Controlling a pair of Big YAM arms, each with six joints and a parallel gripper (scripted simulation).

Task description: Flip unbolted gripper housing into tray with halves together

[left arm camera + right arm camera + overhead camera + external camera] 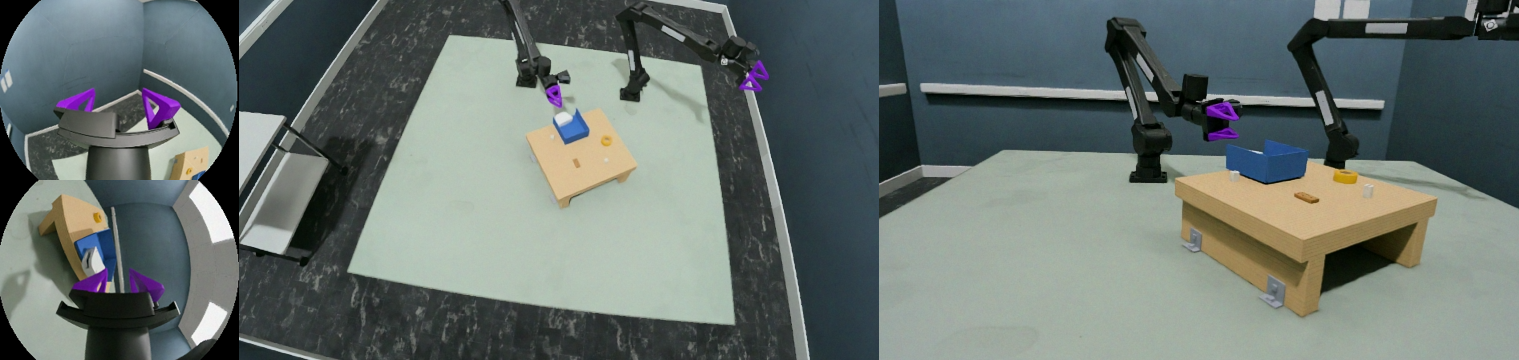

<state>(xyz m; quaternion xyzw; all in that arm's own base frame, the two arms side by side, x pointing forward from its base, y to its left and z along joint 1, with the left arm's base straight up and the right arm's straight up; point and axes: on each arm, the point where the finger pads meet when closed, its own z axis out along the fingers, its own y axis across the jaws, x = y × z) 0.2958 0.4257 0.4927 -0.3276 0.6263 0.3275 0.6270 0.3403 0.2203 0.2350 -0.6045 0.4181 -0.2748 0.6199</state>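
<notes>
Now: the white gripper housing 6 cm below my right hand, 4 cm ahead of it and 2 cm to the left of it. Round my right hand: blue tray 8 cm ahead, 7 cm to the left, 7 cm below.
</notes>
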